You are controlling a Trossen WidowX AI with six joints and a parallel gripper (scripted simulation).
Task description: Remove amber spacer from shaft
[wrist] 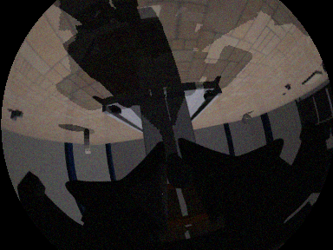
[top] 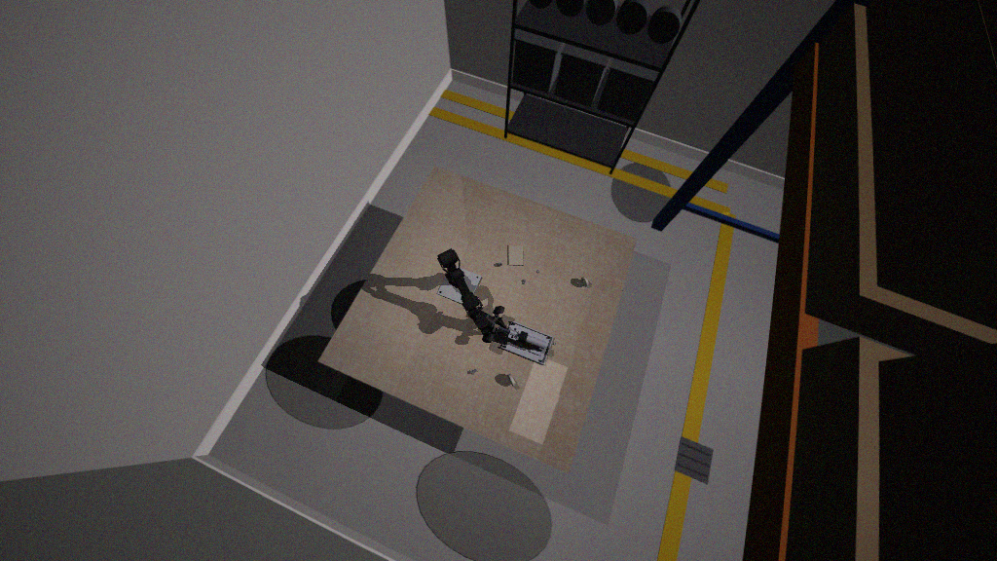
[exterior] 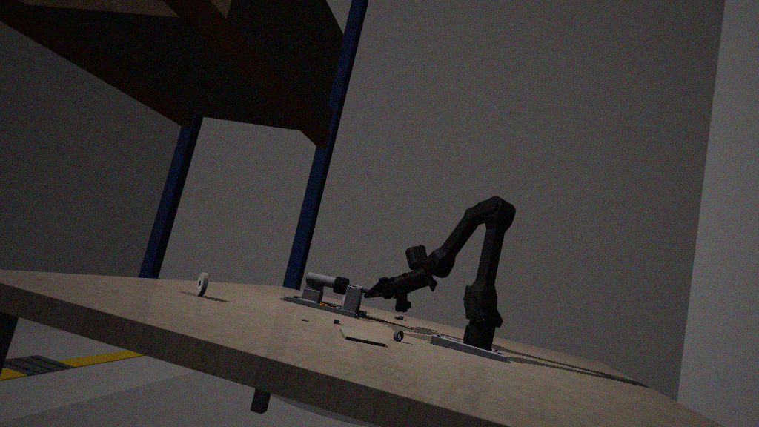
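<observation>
Now: the amber spacer 110 mm ahead of my gripper tip, 20 mm to the left of it and 50 mm below it. From my gripper tip the other things lie so: flat plate (200 mm behind, 410 mm to the left, 60 mm below).
</observation>
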